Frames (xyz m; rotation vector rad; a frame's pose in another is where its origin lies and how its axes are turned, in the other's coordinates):
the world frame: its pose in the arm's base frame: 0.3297 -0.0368 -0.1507 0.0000 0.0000 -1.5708
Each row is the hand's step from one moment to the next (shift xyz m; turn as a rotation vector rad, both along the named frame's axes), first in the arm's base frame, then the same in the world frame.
Working: the arm's base frame: its pose in the world frame: -0.0368 -0.3297 0.1507 0.0000 0.0000 1.5708

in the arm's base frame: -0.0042 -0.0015 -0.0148 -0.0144 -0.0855 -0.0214
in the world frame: 0.0015 -0.0042 -0.0148 0.0855 -0.0144 -0.0214
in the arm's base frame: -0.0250 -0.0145 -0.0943 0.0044 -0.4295 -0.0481
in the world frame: 0.0145 -0.0250 -0.0943 0.4295 0.0044 -0.0481
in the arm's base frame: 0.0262 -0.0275 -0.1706 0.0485 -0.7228 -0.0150
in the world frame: 0.0275 0.0262 -0.1706 0.7228 0.0485 -0.0150
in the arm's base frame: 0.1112 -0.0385 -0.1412 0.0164 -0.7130 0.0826
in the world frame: 0.0385 0.1112 -0.1412 0.7130 0.0164 0.0826
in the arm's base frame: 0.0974 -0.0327 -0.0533 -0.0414 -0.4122 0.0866
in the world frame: 0.0327 0.0974 -0.0533 0.4122 -0.0414 0.0866
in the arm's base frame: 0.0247 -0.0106 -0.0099 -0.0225 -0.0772 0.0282
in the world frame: 0.0106 0.0247 -0.0099 0.0772 -0.0225 0.0282
